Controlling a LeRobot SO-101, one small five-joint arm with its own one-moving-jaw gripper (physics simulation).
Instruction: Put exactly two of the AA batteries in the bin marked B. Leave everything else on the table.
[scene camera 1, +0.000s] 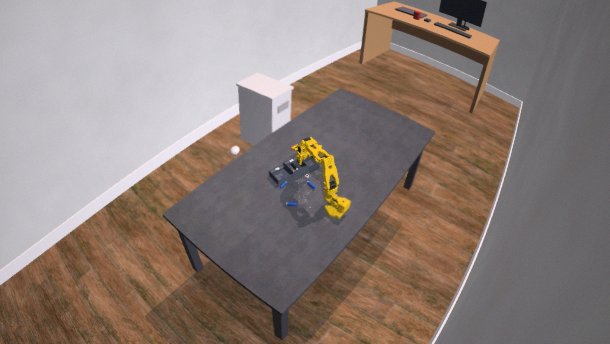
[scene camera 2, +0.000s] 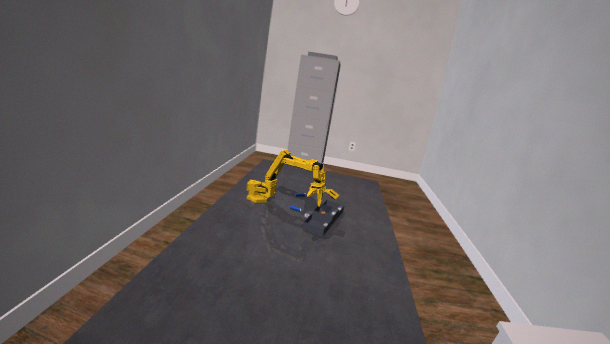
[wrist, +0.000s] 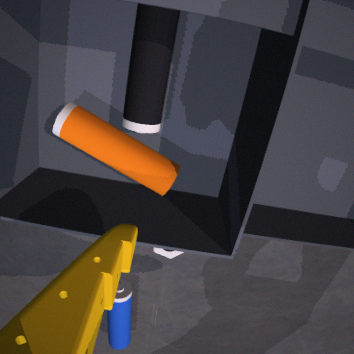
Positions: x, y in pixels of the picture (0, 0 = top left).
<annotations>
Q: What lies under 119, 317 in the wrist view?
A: A blue battery.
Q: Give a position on a black battery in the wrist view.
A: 153, 38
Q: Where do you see a dark bin tray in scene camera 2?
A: At 318, 223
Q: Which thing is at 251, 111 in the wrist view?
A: A dark bin tray.
</annotations>
